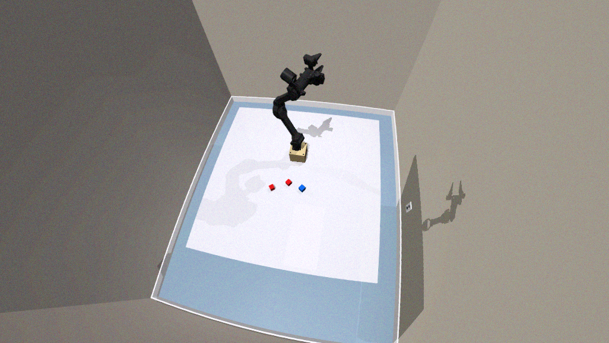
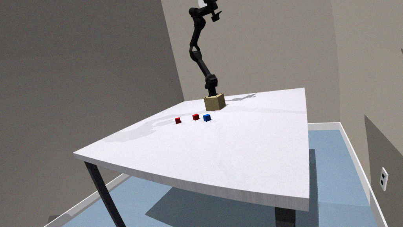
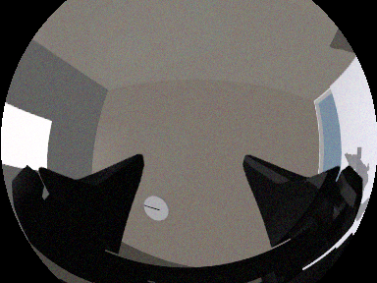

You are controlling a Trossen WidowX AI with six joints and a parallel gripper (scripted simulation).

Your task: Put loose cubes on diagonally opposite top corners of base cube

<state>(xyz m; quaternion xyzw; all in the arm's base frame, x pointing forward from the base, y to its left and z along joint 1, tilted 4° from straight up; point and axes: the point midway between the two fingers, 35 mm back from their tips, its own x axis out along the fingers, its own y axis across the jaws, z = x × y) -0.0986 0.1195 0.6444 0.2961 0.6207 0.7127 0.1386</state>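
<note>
Now: the blue cube 740 mm below my gripper tip, 390 mm ahead of it and 120 mm to the right of it.
</note>
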